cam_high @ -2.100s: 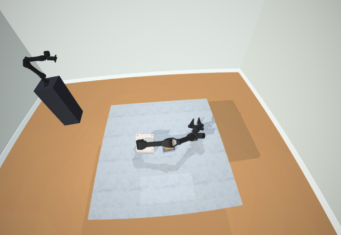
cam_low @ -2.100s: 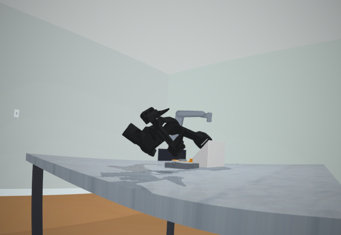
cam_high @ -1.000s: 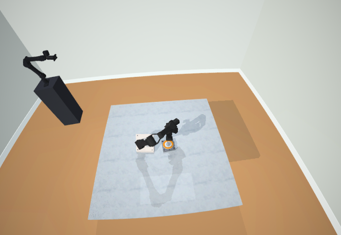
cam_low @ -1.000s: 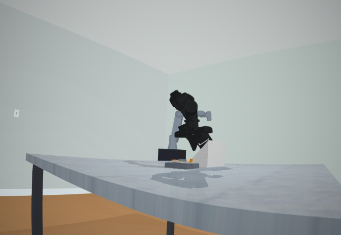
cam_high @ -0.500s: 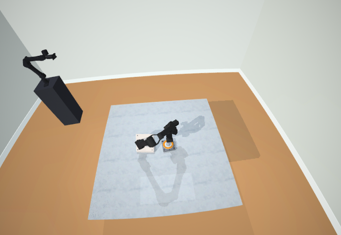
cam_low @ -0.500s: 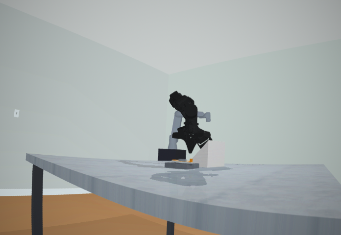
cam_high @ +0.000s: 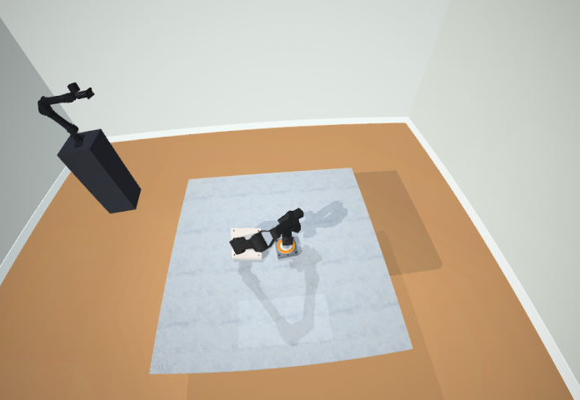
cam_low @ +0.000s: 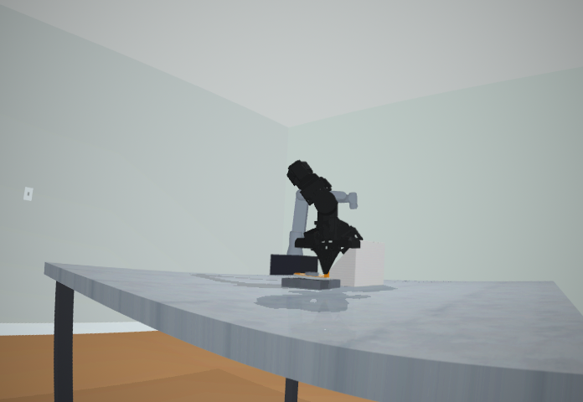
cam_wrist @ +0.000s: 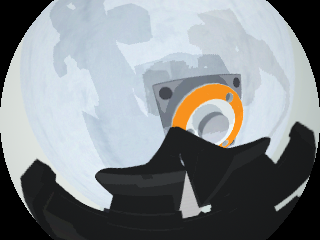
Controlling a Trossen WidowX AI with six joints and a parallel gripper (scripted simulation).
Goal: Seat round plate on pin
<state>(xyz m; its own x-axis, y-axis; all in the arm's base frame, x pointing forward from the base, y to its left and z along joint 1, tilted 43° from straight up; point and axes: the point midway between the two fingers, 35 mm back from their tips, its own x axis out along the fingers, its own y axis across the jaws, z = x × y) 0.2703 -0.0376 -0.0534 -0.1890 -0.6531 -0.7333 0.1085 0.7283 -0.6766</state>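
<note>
Now: gripper tip 5 cm to the left of the grey square base, 2 cm above it and 1 cm past it.
</note>
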